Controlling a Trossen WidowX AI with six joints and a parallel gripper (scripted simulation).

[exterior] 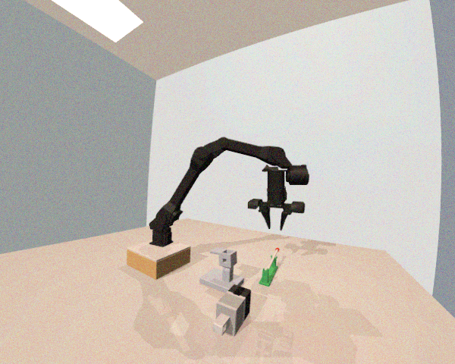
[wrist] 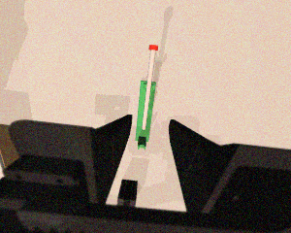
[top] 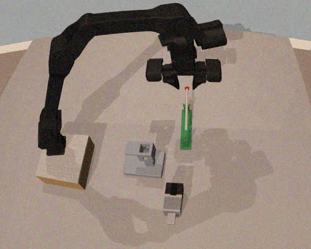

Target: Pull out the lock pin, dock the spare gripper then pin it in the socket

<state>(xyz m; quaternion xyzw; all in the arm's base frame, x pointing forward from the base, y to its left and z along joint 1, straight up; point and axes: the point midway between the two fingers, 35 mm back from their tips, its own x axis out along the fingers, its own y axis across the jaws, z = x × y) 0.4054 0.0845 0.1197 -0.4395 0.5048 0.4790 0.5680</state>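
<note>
Right now the green pin holder is 12 cm below my gripper tip, 4 cm to the right of it and 1 cm behind it. Round my gripper tip: spare gripper (28 cm to the right, 12 cm below, 7 cm behind); grey mount (14 cm to the right, 13 cm behind, 10 cm below).
</note>
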